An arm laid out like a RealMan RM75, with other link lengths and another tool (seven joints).
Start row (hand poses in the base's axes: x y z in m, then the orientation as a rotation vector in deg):
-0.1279 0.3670 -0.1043 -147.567 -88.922 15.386
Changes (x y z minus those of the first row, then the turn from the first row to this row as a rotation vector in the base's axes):
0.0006 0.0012 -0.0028 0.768 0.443 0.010
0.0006 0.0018 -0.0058 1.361 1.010 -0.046
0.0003 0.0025 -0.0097 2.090 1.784 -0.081
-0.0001 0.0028 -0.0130 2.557 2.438 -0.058
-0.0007 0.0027 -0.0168 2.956 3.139 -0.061
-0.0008 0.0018 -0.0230 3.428 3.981 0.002
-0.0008 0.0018 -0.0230 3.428 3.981 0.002
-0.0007 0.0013 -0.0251 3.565 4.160 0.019
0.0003 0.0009 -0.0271 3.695 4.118 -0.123
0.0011 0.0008 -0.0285 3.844 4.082 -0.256
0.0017 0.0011 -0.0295 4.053 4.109 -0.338
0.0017 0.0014 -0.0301 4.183 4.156 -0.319
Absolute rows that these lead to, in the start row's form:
-0.1273 0.3682 -0.1071 -146.746 -88.585 15.290
-0.1273 0.3688 -0.1101 -146.038 -88.165 15.488
-0.1276 0.3695 -0.1140 -145.102 -87.667 15.826
-0.1280 0.3698 -0.1173 -144.386 -87.354 16.237
-0.1286 0.3697 -0.1211 -143.713 -87.009 16.756
-0.1287 0.3688 -0.1273 -142.862 -86.680 17.386
-0.1287 0.3688 -0.1273 -142.862 -86.680 17.386
-0.1286 0.3683 -0.1294 -142.651 -86.605 17.489
-0.1276 0.3679 -0.1314 -142.676 -86.401 17.316
-0.1268 0.3678 -0.1328 -142.676 -86.202 17.135
-0.1262 0.3681 -0.1338 -142.563 -86.032 16.986
-0.1262 0.3684 -0.1344 -142.428 -86.006 16.936

